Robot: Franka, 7 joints.
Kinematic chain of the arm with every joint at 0, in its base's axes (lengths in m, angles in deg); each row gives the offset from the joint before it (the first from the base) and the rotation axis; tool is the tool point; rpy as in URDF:
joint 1: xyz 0 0 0.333 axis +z
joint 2: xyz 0 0 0 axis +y
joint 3: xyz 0 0 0.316 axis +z
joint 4: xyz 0.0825 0 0 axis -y
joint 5: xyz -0.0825 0 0.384 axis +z
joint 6: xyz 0 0 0 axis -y
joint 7: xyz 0.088 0 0 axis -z
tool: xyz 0 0 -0.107 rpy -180 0 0
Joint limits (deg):
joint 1: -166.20..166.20
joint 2: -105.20..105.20
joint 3: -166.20..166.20
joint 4: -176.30..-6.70
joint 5: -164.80..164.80
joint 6: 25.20..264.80
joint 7: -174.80..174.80
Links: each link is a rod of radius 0.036 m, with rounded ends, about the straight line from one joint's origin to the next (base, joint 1, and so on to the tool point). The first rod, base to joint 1, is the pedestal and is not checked.
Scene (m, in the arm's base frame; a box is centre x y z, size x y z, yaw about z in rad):
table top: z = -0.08
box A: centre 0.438 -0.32 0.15 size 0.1 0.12 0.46 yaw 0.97
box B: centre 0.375 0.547 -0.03 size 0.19 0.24 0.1 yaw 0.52
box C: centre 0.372 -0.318 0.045 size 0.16 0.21 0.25 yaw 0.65
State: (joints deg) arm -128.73 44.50 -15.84 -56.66 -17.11 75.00 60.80
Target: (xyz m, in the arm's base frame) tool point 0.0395 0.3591 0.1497
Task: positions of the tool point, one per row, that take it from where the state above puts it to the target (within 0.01 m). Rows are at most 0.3 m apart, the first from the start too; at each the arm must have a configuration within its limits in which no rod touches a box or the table.
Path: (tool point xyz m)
1: -0.6361 -0.3363 0.2818
2: -0.6859 -0.2094 0.1973
3: -0.7073 -0.0696 0.1538
4: -0.7053 0.0628 0.1539
5: -0.5554 0.2489 0.0711
6: -0.3516 0.3673 0.0457
7: -0.1384 0.4023 0.0758
8: 0.0395 0.3591 0.1497

